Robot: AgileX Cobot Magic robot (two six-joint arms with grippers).
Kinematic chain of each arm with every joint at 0, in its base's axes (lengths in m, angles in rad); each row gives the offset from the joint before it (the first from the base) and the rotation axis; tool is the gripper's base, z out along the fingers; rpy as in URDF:
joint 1: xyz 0 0 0.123 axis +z
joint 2: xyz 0 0 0 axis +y
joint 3: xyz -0.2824 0 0.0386 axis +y
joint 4: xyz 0.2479 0 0.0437 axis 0.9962 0 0.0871
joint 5: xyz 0 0 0 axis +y
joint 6: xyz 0.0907 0 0.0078 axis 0.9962 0 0.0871
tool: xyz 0 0 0 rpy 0 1.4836 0
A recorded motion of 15 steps. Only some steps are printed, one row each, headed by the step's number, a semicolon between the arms.
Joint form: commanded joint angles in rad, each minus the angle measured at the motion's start. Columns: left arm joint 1, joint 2, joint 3, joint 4, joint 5, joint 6; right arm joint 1, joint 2, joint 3, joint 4, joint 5, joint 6.
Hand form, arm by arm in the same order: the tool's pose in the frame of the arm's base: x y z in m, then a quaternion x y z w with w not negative. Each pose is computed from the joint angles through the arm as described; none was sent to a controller.
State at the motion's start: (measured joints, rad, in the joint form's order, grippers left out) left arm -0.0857 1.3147 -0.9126 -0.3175 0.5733 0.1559; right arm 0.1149 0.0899 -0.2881 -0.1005 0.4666 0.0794
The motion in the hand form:
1: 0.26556 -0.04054 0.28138 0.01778 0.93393 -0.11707 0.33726; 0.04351 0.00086 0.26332 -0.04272 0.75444 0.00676 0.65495
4: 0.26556 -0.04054 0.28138 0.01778 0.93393 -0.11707 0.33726; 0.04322 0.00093 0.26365 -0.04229 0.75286 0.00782 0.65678
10: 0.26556 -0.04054 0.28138 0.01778 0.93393 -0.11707 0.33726; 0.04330 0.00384 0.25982 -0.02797 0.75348 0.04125 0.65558
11: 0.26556 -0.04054 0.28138 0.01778 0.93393 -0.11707 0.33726; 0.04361 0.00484 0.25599 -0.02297 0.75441 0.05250 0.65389
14: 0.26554 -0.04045 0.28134 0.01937 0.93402 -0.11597 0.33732; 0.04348 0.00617 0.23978 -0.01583 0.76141 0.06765 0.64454
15: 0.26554 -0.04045 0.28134 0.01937 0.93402 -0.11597 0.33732; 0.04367 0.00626 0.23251 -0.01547 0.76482 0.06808 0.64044
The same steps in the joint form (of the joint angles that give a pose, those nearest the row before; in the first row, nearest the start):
1: -0.0075 -0.0053 0.0041 -0.0068 -0.0053 0.0008; -0.0043 -0.0241 0.0043 0.0009 -0.0168 -0.0297
4: -0.0075 -0.0053 0.0041 -0.0068 -0.0053 0.0008; -0.0044 -0.0264 0.0043 0.0030 -0.0196 -0.0298
10: -0.0075 -0.0053 0.0041 -0.0068 -0.0053 0.0008; -0.0043 -0.0337 0.0193 0.0756 -0.0292 -0.0297
11: -0.0075 -0.0053 0.0041 -0.0068 -0.0053 0.0008; -0.0043 -0.0399 0.0336 0.1004 -0.0352 -0.0297
14: -0.0075 -0.0053 0.0041 -0.0048 -0.0051 0.0028; -0.0044 -0.0732 0.0881 0.1355 -0.0352 -0.0298
15: -0.0075 -0.0053 0.0041 -0.0048 -0.0051 0.0028; -0.0044 -0.0867 0.1122 0.1373 -0.0352 -0.0298

